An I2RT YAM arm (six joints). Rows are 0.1 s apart.
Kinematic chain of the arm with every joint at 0, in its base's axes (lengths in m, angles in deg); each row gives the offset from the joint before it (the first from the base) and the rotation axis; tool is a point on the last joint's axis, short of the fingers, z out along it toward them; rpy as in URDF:
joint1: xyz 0 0 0.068 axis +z
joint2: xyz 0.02 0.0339 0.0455 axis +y
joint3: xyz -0.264 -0.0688 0 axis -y
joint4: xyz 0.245 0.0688 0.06 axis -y
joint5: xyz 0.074 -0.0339 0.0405 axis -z
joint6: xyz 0.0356 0 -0.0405 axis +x
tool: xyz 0 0 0 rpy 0 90 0
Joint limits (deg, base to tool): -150..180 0..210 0..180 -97..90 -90..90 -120..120
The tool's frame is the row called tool.
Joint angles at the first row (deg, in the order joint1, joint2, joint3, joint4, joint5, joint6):
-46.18, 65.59, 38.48, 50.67, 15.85, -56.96
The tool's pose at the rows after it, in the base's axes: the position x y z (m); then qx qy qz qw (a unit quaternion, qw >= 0):
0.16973 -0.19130 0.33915 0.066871 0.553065 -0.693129 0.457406
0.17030 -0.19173 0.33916 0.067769 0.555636 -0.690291 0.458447
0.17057 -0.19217 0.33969 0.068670 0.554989 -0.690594 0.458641
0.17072 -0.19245 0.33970 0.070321 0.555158 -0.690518 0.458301
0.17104 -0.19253 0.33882 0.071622 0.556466 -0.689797 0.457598
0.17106 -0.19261 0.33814 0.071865 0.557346 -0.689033 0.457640
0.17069 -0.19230 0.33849 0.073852 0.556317 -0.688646 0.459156
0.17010 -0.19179 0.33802 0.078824 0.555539 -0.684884 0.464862
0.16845 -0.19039 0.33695 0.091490 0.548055 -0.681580 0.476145
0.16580 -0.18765 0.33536 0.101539 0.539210 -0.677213 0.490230
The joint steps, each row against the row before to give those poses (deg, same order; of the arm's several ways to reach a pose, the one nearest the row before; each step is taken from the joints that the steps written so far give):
-0.05, -0.11, 0.12, -0.57, 0.07, 0.56
0.02, 0.07, 0.20, -0.52, -0.04, 0.37
-0.02, 0.13, 0.16, 0.06, 0.07, 0.04
0.01, 0.07, 0.07, -0.02, 0.18, 0.09
0.06, 0.08, -0.09, -0.03, 0.20, 0.08
-0.01, 0.02, -0.09, -0.01, -0.01, 0.10
0.00, -0.11, -0.03, 0.04, 0.09, 0.24
-0.01, -0.17, -0.21, 0.05, 0.02, 0.97
0.02, -0.22, -0.71, 1.35, 0.51, 1.68
0.01, -0.59, -1.11, 1.53, 0.09, 1.76

